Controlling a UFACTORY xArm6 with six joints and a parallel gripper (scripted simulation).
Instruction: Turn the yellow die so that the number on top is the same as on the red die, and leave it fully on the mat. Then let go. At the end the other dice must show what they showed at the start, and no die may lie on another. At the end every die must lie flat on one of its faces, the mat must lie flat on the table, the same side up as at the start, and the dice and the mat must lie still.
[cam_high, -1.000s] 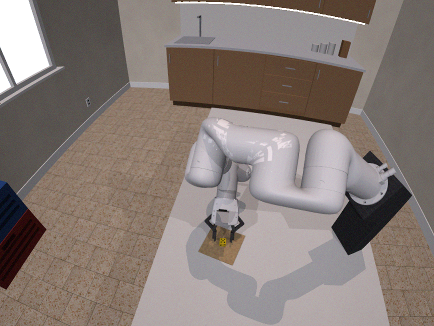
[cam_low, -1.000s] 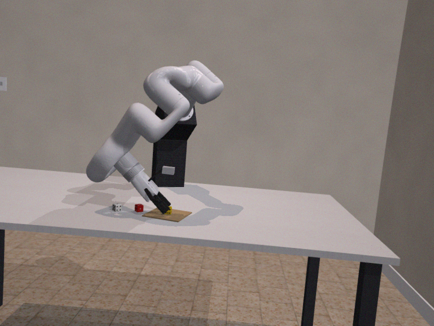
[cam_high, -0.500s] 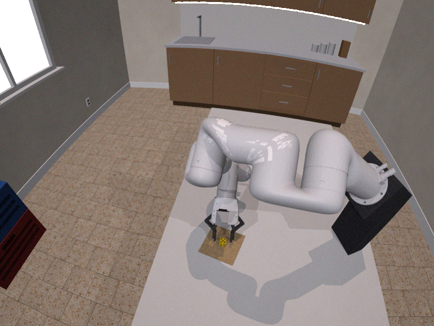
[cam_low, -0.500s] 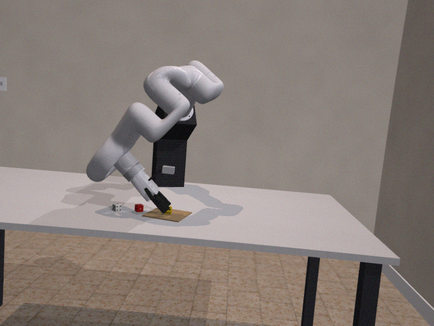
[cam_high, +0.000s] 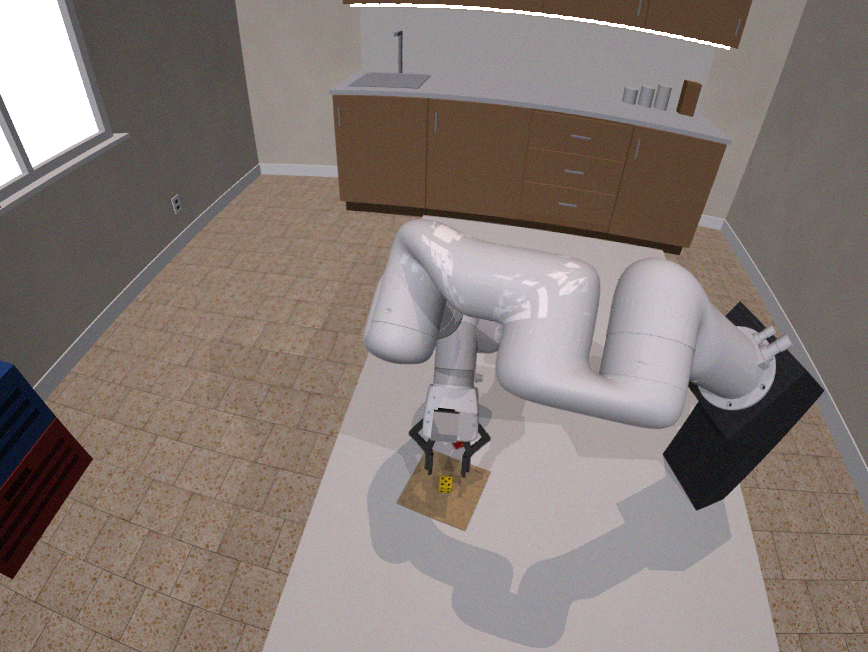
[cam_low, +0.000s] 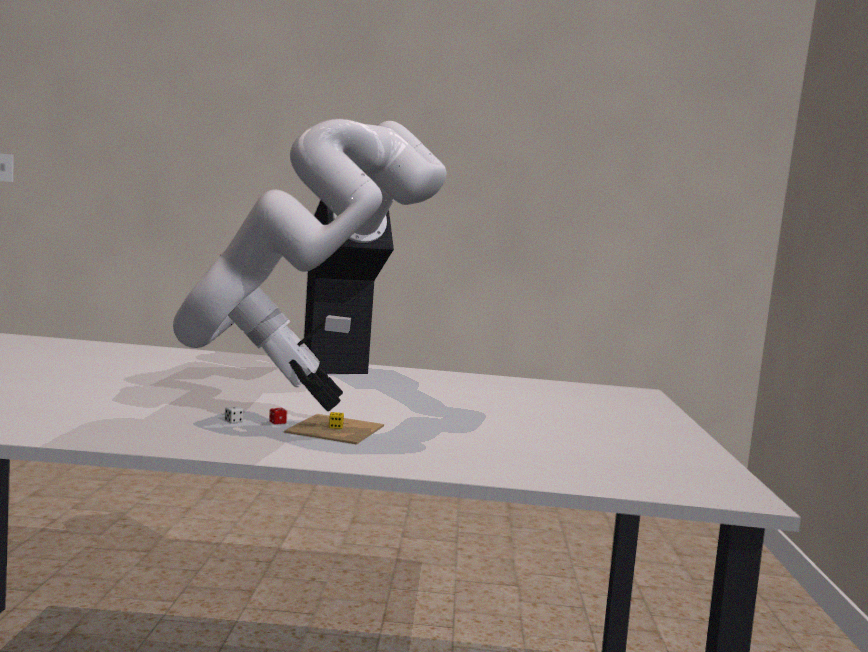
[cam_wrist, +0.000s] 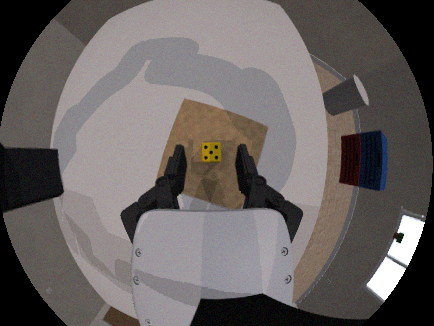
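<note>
Now: hand 50 mm above the yellow die and 20 mm to the right of it. From my hand the other things lie so: red die: 100 mm to the right, 50 mm below, 10 mm behind; then mat: 60 mm below, 10 mm to the left; then white die: 170 mm to the right, 50 mm below, 10 mm ahead.
</note>
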